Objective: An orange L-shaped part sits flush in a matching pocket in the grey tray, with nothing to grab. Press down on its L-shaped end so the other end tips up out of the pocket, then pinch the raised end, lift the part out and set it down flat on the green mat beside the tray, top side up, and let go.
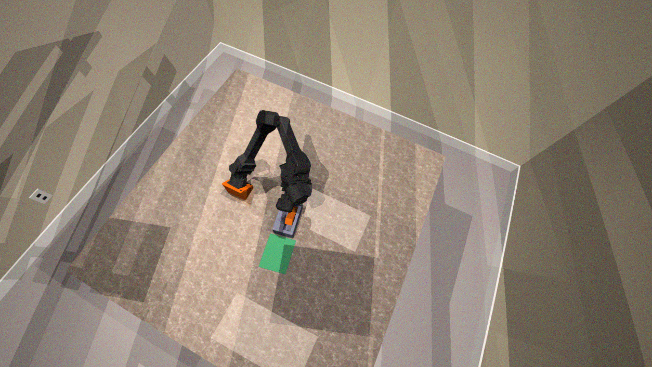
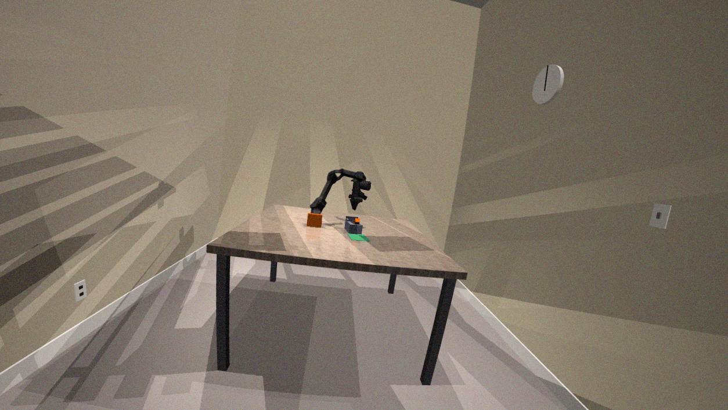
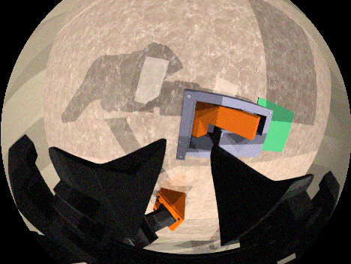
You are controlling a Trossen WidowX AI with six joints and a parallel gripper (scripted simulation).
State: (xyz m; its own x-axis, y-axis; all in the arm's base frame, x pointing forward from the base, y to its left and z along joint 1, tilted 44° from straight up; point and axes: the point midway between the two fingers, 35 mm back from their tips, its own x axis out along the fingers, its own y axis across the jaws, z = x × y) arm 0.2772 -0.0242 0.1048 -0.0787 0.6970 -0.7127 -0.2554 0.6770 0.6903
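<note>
The orange L-shaped part lies 10 mm ahead of my gripper tip, 40 mm to the right of it and 100 mm below it. The rest, counted from my gripper tip: green mat: 50 mm ahead, 210 mm to the right, 160 mm below.
</note>
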